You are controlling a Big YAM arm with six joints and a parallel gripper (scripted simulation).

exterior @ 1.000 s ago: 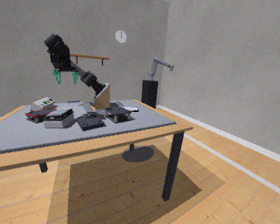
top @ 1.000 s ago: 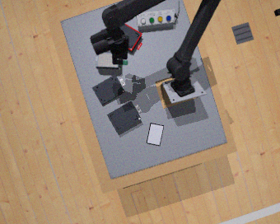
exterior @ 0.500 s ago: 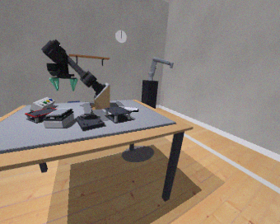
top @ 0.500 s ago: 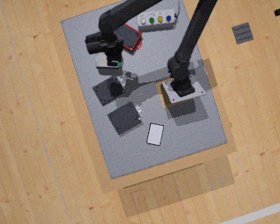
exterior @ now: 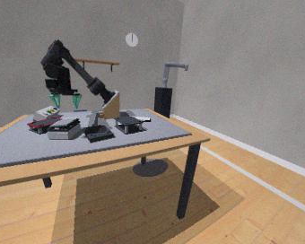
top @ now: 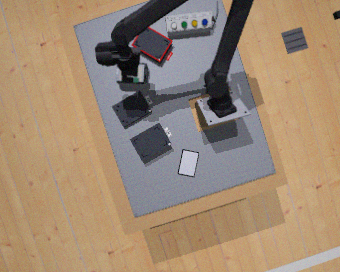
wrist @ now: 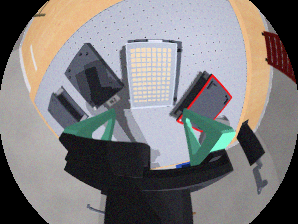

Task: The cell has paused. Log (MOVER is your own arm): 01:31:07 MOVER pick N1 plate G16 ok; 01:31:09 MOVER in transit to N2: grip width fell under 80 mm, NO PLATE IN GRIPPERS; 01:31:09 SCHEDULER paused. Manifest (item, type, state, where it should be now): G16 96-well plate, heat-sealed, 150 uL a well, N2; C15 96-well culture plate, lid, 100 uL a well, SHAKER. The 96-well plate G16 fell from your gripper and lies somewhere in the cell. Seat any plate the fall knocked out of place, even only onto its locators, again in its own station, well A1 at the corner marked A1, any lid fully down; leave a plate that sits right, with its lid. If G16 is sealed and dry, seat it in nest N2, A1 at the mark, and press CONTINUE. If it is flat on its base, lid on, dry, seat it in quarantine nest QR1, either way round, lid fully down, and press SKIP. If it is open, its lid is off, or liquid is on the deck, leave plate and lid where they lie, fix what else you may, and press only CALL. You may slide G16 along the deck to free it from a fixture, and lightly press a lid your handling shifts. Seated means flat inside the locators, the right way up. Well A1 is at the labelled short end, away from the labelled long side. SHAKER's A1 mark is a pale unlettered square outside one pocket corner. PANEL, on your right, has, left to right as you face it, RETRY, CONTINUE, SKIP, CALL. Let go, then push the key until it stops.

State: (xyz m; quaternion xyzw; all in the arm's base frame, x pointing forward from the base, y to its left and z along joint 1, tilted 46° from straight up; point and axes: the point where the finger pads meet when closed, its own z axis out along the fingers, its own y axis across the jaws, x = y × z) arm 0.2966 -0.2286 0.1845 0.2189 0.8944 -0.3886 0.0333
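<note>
My hand is 80 mm above the lidded plate, 30 mm short of it and 20 mm to the left of it. Round my hand: red-framed nest: 130 mm to the right, 120 mm behind, 110 mm below; then plate G16: 490 mm to the left, 140 mm below, 80 mm behind.
</note>
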